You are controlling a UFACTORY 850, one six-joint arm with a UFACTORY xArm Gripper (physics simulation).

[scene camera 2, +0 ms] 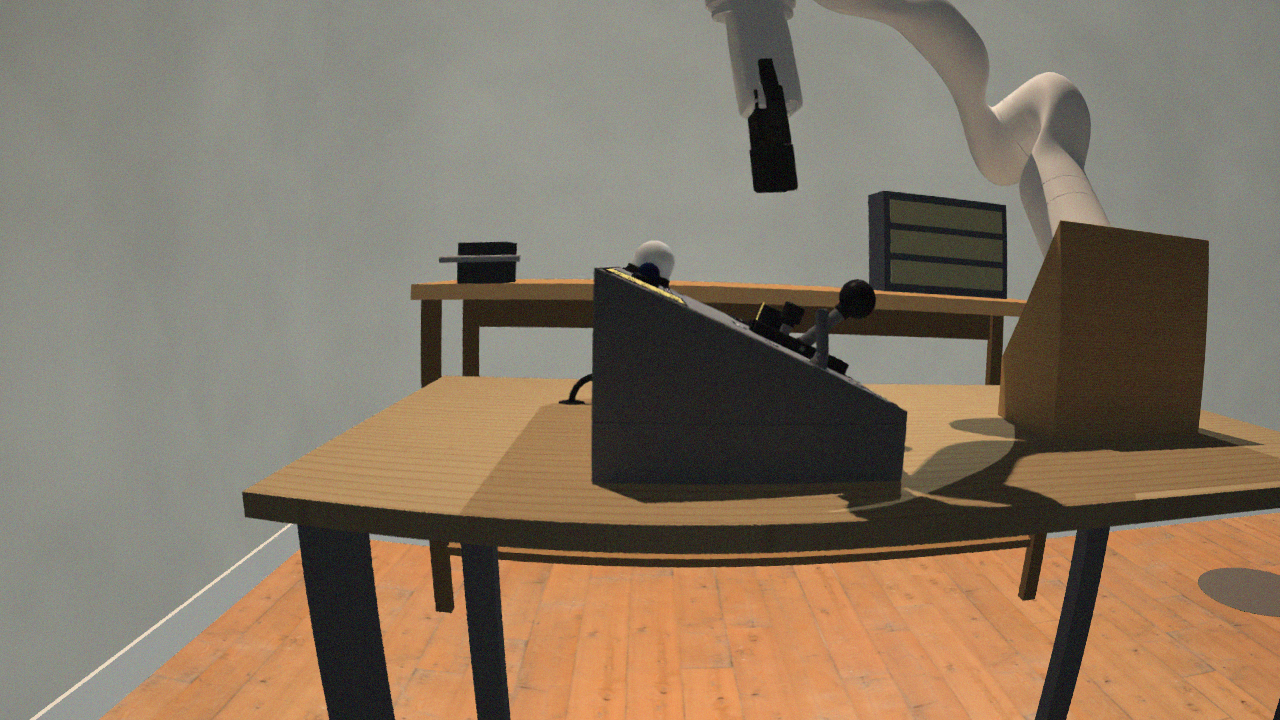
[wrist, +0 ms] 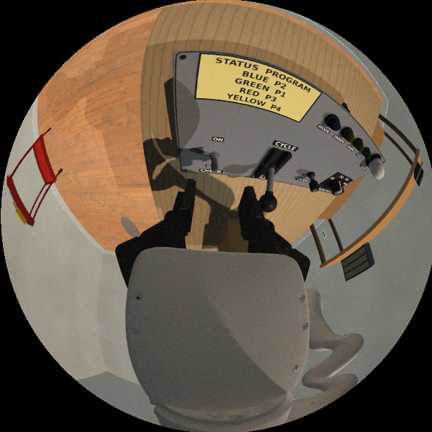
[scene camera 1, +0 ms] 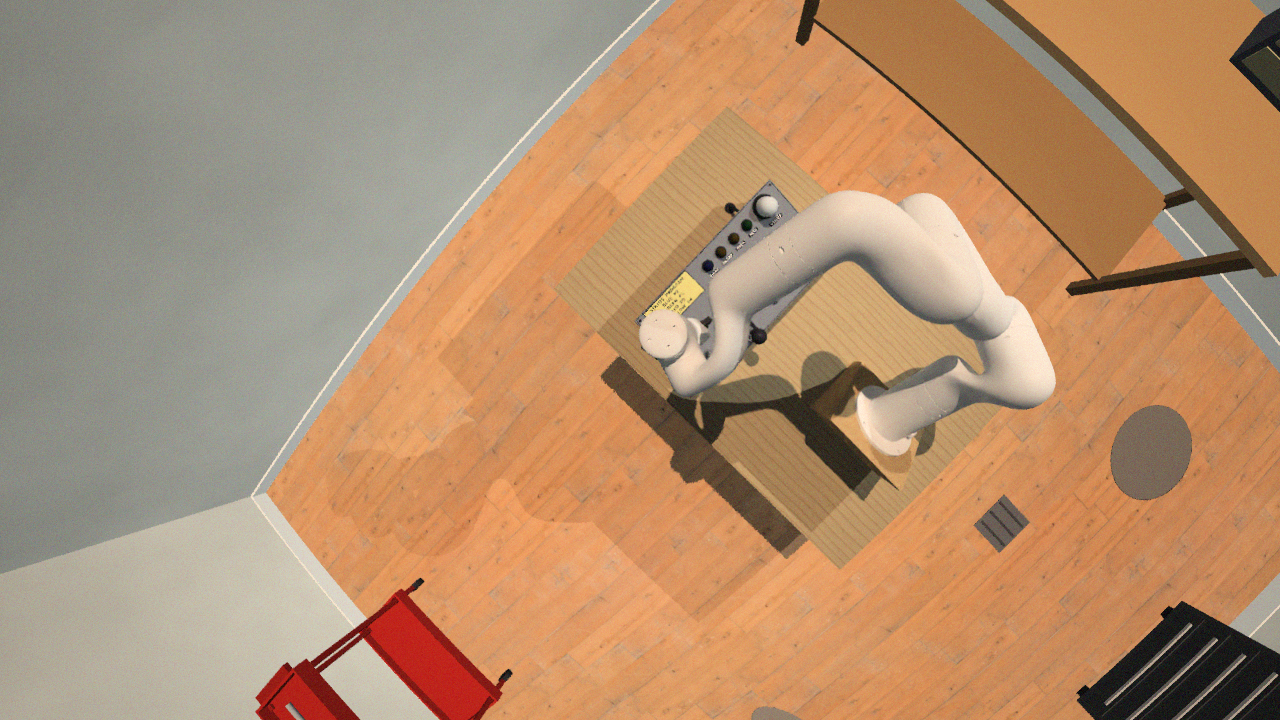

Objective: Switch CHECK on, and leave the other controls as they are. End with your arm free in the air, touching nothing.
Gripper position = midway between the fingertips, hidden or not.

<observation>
I see my gripper (scene camera 2: 775, 191) and a black-ball lever (scene camera 2: 857, 298).
My gripper shows as well in the wrist view (wrist: 218, 193).
</observation>
